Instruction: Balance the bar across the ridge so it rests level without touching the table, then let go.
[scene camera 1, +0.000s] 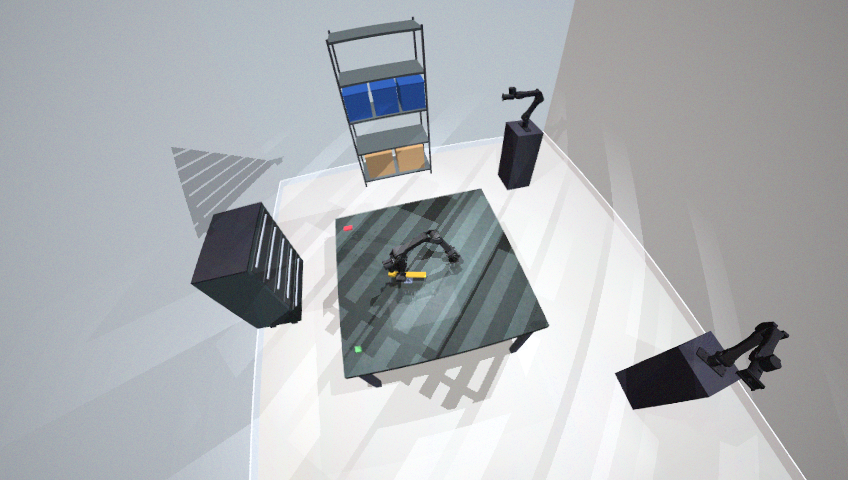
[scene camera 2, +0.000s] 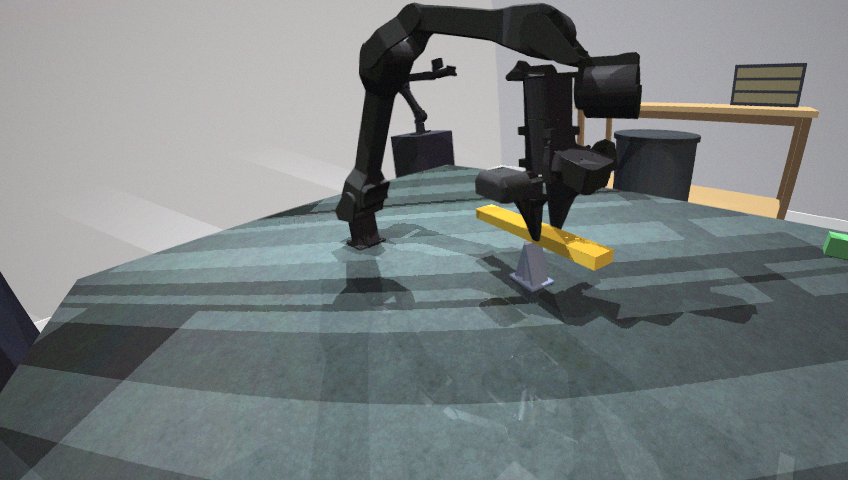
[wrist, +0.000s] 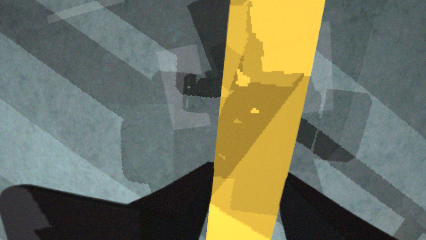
Labels:
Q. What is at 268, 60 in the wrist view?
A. A yellow bar.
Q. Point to the gripper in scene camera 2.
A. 545, 237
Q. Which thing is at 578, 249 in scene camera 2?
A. A yellow bar.

